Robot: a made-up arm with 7 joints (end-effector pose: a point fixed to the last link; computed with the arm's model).
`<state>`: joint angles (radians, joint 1 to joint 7).
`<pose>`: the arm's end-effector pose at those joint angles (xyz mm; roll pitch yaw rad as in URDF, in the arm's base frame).
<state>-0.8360 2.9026 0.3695 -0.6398 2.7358 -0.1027 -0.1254</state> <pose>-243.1 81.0 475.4 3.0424 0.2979 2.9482</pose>
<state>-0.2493 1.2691 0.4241 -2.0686 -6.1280 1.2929 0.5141</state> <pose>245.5 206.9 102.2 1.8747 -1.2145 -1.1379</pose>
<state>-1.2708 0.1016 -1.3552 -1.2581 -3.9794 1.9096 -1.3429</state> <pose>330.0 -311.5 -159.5 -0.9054 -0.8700 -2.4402</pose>
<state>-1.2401 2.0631 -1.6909 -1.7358 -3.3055 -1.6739 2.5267</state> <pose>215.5 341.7 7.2 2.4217 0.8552 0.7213</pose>
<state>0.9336 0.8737 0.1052 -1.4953 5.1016 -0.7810 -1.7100</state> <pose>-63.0 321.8 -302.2 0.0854 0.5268 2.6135</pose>
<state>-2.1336 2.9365 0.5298 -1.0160 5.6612 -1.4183 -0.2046</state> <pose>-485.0 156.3 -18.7 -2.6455 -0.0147 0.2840</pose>
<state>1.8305 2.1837 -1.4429 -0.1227 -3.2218 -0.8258 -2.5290</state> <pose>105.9 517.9 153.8 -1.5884 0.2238 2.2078</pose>
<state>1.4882 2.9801 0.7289 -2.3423 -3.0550 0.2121 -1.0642</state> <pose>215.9 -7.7 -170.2 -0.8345 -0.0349 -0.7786</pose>
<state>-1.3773 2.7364 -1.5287 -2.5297 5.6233 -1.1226 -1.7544</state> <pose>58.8 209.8 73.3 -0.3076 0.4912 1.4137</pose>
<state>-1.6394 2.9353 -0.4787 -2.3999 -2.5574 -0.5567 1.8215</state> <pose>-72.1 81.9 237.5 -3.0701 0.6420 0.3422</pose>
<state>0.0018 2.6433 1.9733 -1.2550 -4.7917 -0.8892 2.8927</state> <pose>-101.8 -18.8 470.1 -2.0403 -0.9881 -0.9957</pose>
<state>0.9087 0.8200 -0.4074 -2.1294 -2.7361 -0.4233 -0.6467</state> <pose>-23.1 104.7 -305.4 -0.2527 0.4797 2.0694</pose>
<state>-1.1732 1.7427 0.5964 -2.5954 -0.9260 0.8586 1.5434</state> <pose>-19.8 48.3 207.2 2.9880 1.0162 -2.8913</pose>
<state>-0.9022 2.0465 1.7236 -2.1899 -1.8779 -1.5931 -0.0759</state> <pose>-237.7 87.5 179.0 -2.8205 0.0971 0.9438</pose>
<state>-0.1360 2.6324 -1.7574 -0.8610 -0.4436 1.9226 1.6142</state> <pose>-59.7 412.6 318.4 -2.5994 0.4219 0.1642</pose>
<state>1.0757 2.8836 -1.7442 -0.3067 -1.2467 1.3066 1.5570</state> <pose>347.8 283.5 319.8 -0.9206 0.2587 2.2424</pose>
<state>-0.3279 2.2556 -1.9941 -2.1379 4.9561 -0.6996 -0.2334</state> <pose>-49.1 305.2 -89.4 0.0674 -0.7016 -2.9678</pose>
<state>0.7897 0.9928 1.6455 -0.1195 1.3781 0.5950 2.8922</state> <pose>-299.8 435.2 -154.2 0.6639 0.6755 -0.5810</pose>
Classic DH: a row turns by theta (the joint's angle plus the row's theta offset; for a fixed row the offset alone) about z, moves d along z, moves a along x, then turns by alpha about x. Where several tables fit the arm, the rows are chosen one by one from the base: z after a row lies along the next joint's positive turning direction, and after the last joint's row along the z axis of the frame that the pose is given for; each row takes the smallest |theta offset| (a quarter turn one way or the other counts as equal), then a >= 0, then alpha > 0; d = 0 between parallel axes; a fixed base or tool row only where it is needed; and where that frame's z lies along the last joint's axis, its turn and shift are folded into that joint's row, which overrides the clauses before.
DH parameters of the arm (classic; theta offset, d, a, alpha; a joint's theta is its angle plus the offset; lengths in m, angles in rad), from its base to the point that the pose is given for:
base (fixed): 0 0 0 -1.2217
joint 1: 1.5708 0 0 1.5708
joint 2: 1.2217 0 0 -1.5708
joint 3: -1.5708 -0.2973 0.0334 -1.5708
joint 4: 0 0 -0.0303 1.5708
joint 5: 0 -0.2504 0 -1.5708
joint 6: 0 0 0 1.5708
joint 7: 0 0 0 0

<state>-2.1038 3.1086 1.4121 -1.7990 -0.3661 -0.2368 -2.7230</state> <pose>-328.8 -101.5 -187.9 1.4471 0.3956 3.0452</pose>
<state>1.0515 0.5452 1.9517 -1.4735 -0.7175 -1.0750 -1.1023</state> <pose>-307.2 322.8 58.1 -2.5079 1.2300 1.2330</pose>
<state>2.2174 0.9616 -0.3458 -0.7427 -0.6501 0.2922 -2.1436</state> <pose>-458.3 178.7 206.9 -3.0302 -1.3829 -0.6011</pose>
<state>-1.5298 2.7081 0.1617 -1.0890 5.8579 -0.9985 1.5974</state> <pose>-329.5 179.6 333.4 2.4642 0.2453 -2.0128</pose>
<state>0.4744 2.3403 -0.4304 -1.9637 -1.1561 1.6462 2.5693</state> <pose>218.1 283.8 -29.8 2.3382 -0.6317 -2.2834</pose>
